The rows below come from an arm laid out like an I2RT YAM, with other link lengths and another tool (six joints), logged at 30 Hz.
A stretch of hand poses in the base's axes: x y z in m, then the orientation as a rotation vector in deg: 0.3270, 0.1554, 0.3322, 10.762, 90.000, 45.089; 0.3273, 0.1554, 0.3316, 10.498, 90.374, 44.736; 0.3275, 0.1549, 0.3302, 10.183, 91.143, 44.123; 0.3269, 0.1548, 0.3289, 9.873, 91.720, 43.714; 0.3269, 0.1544, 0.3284, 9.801, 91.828, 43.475; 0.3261, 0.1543, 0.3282, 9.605, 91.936, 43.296; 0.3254, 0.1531, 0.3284, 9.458, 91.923, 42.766; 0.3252, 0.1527, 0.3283, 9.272, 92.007, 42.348; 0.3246, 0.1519, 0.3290, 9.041, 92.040, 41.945; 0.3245, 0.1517, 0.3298, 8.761, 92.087, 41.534; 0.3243, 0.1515, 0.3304, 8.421, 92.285, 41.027; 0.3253, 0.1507, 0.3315, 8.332, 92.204, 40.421; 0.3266, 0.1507, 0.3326, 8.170, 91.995, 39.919; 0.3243, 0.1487, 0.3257, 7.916, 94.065, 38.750; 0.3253, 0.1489, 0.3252, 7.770, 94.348, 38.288; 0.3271, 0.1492, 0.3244, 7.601, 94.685, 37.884
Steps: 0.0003, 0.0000, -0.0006, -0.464, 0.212, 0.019; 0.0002, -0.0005, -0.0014, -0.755, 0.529, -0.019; -0.0006, -0.0001, -0.0013, -0.574, 0.380, 0.062; 0.0000, -0.0004, -0.0005, -0.217, 0.049, -0.082; -0.0008, -0.0001, -0.0002, -0.248, 0.015, 0.029; -0.0007, -0.0012, 0.0002, -0.412, -0.117, -0.250; -0.0002, -0.0004, -0.0001, -0.387, -0.027, -0.133; -0.0006, -0.0008, 0.0007, -0.390, -0.086, -0.108; -0.0001, -0.0002, 0.0008, -0.426, -0.089, -0.080; -0.0002, -0.0002, 0.0006, -0.557, 0.023, -0.070; 0.0010, -0.0008, 0.0011, -0.413, -0.167, -0.344; 0.0013, 0.0000, 0.0011, -0.358, -0.296, -0.263; -0.0023, -0.0020, -0.0069, -1.360, 1.727, -0.132; 0.0010, 0.0002, -0.0005, -0.439, 0.174, -0.134; 0.0018, 0.0003, -0.0008, -0.427, 0.225, -0.073
